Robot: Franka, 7 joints.
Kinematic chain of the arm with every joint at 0, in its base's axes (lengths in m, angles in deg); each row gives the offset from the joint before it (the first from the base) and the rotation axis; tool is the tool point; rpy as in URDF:
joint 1: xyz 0 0 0.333 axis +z
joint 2: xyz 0 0 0 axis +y
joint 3: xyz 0 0 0.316 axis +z
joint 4: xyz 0.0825 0 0 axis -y
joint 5: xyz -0.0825 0 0.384 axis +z
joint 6: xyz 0 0 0 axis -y
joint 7: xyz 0.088 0 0 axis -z
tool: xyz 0 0 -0.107 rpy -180 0 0
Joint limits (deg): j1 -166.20..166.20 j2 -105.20..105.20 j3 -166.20..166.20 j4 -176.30..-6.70 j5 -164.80..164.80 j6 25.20..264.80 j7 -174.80..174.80
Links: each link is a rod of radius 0.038 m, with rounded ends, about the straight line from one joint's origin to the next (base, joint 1, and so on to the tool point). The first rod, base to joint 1, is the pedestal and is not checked.
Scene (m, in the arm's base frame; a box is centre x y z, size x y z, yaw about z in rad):
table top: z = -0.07
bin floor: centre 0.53 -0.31 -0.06 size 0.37 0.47 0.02 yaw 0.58
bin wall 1: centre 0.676 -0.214 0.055 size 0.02 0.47 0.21 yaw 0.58
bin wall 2: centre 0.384 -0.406 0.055 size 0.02 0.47 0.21 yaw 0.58
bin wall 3: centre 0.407 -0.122 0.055 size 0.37 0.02 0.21 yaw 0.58
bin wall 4: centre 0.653 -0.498 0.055 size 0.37 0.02 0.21 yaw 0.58
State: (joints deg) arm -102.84 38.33 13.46 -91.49 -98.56 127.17 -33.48
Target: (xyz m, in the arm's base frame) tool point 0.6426 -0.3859 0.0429
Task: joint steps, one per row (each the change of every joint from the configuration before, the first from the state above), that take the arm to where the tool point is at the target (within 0.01 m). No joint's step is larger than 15 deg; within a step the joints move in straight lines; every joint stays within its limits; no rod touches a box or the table.
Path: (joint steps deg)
1: 14.46 2.56 8.33 2.75 -0.34 2.65 0.00
2: 14.46 2.56 8.33 2.74 -0.34 2.65 0.00
3: 14.46 2.55 8.34 2.75 -0.34 2.65 0.00
4: 2.61 10.10 -2.08 6.03 -0.28 -0.31 0.00
5: 2.60 10.10 -2.08 6.04 -0.28 -0.31 0.00
6: 2.61 10.10 -2.08 6.04 -0.28 -0.31 0.00

